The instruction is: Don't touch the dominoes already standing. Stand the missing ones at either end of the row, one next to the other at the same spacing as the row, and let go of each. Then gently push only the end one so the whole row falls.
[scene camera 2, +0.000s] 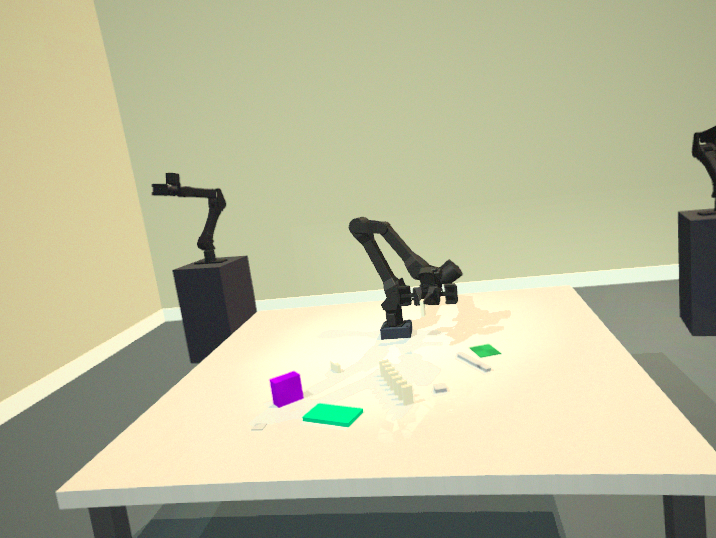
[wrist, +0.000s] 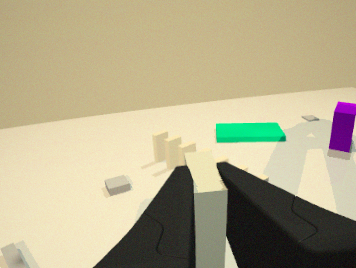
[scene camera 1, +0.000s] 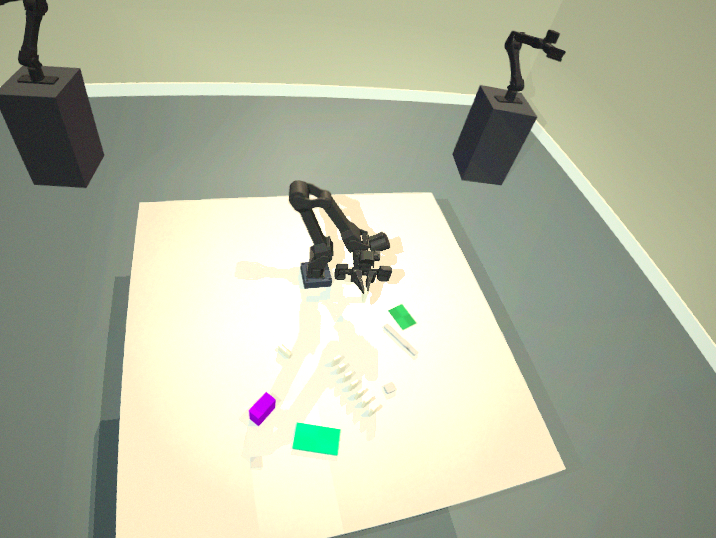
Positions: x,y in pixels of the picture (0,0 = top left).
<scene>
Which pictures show the green slab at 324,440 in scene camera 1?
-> Scene camera 2, the wrist view and scene camera 1: all of them.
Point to a purple block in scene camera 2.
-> At 286,389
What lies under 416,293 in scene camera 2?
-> The gripper.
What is the gripper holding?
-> A cream domino.
</scene>
